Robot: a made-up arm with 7 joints. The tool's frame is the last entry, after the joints. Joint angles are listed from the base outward. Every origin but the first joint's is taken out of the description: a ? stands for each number. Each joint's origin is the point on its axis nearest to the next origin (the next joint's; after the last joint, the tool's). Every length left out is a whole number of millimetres.
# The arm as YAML. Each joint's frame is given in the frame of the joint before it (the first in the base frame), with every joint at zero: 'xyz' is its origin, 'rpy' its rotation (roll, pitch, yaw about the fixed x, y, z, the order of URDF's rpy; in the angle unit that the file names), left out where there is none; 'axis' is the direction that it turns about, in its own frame. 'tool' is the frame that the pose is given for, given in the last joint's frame.
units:
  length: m
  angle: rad
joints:
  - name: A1
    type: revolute
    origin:
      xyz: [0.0, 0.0, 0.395]
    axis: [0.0, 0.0, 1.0]
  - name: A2
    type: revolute
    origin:
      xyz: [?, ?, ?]
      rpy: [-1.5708, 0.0, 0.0]
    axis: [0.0, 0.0, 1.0]
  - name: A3
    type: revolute
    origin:
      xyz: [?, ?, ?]
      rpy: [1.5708, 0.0, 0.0]
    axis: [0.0, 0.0, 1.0]
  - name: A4
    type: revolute
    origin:
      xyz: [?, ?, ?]
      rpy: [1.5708, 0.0, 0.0]
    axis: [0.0, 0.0, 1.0]
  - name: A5
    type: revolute
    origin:
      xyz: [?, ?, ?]
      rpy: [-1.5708, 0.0, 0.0]
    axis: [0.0, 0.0, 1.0]
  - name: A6
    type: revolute
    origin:
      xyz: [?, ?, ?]
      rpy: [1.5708, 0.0, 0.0]
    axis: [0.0, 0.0, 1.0]
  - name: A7
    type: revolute
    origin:
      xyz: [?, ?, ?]
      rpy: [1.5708, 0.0, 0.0]
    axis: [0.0, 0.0, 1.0]
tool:
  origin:
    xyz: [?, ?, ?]
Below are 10 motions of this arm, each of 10 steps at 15 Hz.
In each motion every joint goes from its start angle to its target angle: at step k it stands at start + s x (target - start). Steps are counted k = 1, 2, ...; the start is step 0. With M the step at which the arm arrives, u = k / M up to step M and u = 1 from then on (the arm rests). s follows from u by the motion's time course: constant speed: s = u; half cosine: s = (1 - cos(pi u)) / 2; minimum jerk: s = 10 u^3 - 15 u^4 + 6 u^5.
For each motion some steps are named. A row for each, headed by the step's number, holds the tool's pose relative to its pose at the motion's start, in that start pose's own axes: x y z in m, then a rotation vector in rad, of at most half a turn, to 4 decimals.
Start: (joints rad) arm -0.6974 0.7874 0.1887 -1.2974 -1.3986 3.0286 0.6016
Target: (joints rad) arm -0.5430 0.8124 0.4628 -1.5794 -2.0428 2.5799 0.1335
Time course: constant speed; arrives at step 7
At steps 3, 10:
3: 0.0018 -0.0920 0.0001 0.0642 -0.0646 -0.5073
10: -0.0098 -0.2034 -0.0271 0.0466 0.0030 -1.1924

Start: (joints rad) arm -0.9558 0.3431 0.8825 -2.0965 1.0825 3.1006 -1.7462
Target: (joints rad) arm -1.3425 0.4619 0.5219 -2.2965 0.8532 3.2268 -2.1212
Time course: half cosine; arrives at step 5
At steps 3, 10:
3: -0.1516 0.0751 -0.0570 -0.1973 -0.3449 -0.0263
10: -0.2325 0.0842 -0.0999 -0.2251 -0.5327 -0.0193

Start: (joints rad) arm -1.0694 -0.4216 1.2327 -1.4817 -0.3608 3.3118 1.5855
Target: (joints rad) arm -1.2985 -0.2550 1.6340 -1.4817 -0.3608 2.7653 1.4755
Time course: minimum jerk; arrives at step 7
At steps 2, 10:
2: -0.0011 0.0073 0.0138 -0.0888 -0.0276 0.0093
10: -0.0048 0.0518 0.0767 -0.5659 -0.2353 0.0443

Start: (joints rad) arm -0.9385 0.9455 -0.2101 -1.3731 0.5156 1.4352 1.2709
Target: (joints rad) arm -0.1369 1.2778 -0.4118 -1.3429 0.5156 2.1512 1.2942
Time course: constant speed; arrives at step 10
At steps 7, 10:
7: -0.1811 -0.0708 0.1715 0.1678 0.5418 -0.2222
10: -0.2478 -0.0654 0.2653 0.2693 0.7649 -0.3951

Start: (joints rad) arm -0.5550 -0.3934 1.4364 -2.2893 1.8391 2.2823 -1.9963
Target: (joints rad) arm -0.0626 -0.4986 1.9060 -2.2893 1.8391 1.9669 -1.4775
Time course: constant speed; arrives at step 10
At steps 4, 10:
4: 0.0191 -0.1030 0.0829 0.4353 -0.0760 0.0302
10: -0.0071 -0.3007 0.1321 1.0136 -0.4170 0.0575

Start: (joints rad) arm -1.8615 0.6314 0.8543 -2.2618 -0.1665 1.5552 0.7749
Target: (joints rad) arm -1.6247 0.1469 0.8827 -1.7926 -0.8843 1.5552 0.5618
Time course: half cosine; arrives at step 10
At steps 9, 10:
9: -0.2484 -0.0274 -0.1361 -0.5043 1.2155 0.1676
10: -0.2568 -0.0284 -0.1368 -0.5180 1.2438 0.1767

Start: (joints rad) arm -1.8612 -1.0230 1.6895 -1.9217 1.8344 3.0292 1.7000
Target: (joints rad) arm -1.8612 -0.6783 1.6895 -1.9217 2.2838 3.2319 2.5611
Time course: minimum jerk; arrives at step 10
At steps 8, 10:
8: 0.0333 -0.0691 -0.0242 0.0623 -0.0312 1.5365
10: 0.0356 -0.0722 -0.0254 0.0684 -0.0286 1.6307

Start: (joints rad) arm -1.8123 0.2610 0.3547 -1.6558 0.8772 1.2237 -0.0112
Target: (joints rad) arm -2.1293 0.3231 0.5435 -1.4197 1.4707 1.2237 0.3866
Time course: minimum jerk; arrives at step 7
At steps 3, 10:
3: -0.0138 -0.0069 -0.0369 0.2322 0.0632 0.0184
10: -0.0527 -0.0131 -0.1030 0.6219 0.0825 -0.0024

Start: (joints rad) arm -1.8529 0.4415 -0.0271 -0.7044 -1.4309 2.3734 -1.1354
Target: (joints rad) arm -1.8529 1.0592 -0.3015 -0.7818 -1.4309 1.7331 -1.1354
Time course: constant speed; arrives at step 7
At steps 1, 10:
1: 0.0510 -0.0224 0.0315 0.1332 -0.0159 -0.0914
10: 0.3104 -0.2596 0.1321 0.7687 -0.2733 -0.7335

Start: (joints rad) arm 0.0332 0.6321 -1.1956 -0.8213 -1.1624 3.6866 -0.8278
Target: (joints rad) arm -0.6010 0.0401 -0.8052 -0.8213 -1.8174 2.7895 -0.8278
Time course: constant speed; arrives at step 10
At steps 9, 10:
9: -0.2460 -0.1139 -0.1444 0.8805 -0.9629 -0.3516
10: -0.2700 -0.1127 -0.1724 0.9600 -1.0850 -0.4073

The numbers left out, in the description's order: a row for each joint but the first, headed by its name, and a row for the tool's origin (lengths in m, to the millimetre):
A2: 0.0 0.0 0.0
A3: 0.0 -0.311 0.0
A4: 0.063 0.0 0.0
A5: -0.051 0.237 0.0
A6: 0.0 0.0 0.0
A7: 0.089 0.0 0.0
tool: 0.0 0.0 0.0

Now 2 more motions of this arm.
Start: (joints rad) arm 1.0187 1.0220 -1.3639 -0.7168 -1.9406 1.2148 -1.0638
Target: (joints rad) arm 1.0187 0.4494 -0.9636 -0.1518 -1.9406 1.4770 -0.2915
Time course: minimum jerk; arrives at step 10
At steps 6, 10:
6: -0.0503 0.0127 0.2481 0.5020 0.2454 0.7957
10: -0.0616 -0.0344 0.3804 0.7987 0.1895 1.1822

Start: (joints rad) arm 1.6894 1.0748 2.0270 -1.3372 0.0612 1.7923 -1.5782
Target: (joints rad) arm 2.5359 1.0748 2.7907 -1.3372 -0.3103 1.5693 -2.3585
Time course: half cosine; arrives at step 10
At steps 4, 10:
4: 0.0989 0.0252 0.1145 0.2658 0.2113 -0.5997
10: 0.2637 -0.0315 0.1874 0.3389 0.8606 -1.6761

